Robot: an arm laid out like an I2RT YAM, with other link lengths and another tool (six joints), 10 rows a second.
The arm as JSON. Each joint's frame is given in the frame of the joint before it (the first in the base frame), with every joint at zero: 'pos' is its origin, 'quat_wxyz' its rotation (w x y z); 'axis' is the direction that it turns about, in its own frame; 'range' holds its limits. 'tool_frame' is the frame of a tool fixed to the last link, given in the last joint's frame.
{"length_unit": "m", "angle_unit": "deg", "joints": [
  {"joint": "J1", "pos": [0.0, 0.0, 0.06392], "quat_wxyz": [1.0, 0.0, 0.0, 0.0], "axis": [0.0, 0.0, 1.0], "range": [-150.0, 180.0]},
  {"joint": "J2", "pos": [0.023, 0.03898, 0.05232], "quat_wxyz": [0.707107, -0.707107, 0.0, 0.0], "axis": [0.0, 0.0, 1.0], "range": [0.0, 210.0]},
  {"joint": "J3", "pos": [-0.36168, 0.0, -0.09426], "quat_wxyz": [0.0, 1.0, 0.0, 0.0], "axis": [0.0, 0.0, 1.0], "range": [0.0, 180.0]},
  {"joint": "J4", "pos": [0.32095, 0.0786, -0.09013], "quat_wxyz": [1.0, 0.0, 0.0, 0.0], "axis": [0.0, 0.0, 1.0], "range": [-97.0, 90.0]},
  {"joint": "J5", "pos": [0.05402, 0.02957, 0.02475], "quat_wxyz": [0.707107, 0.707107, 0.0, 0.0], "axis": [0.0, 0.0, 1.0], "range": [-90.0, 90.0]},
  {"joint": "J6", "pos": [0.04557, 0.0, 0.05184], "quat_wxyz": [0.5, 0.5, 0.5, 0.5], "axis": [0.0, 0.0, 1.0], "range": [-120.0, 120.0]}
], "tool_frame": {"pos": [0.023, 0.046, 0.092], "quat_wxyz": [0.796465, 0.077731, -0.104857, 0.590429]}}
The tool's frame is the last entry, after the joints.
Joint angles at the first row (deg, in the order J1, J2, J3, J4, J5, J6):
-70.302, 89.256, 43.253, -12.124, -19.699, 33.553
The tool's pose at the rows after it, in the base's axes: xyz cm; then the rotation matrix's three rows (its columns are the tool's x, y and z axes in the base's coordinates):
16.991, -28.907, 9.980; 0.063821, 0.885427, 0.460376; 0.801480, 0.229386, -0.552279; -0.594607, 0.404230, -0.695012
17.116, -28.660, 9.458; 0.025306, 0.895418, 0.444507; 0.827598, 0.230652, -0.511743; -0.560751, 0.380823, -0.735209
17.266, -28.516, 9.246; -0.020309, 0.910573, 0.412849; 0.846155, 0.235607, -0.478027; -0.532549, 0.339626, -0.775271
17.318, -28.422, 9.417; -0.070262, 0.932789, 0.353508; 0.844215, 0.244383, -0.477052; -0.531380, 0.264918, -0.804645
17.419, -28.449, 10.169; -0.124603, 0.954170, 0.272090; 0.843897, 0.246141, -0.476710; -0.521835, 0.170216, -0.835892
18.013, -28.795, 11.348; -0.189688, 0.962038, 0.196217; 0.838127, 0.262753, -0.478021; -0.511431, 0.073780, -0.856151
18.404, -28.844, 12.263; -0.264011, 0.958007, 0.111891; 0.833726, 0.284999, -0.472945; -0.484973, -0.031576, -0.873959
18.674, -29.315, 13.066; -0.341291, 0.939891, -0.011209; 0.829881, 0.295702, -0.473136; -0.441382, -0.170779, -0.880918
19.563, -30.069, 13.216; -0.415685, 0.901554, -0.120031; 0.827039, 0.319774, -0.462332; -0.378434, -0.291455, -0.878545
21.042, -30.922, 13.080; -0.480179, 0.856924, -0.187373; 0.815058, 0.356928, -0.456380; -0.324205, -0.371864, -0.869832
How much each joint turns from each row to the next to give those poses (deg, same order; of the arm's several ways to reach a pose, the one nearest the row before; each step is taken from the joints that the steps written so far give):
0.507, 1.720, 0.321, -1.060, 1.022, -0.549
0.812, 1.902, 1.327, -2.804, 0.832, -0.900
1.265, 1.624, 1.774, -3.325, 2.056, -0.774
2.008, 0.440, 1.418, -2.691, 4.545, -0.207
2.391, 0.576, 2.594, -4.422, 5.659, 0.382
2.823, 1.188, 3.805, -4.967, 5.490, 0.226
2.760, 1.599, 3.360, -5.088, 5.550, 0.018
2.709, 3.034, 4.244, -5.927, 7.260, 0.726
2.574, 4.711, 4.766, -5.493, 5.883, 0.727
2.332, 4.662, 4.673, -4.119, 3.838, 0.152

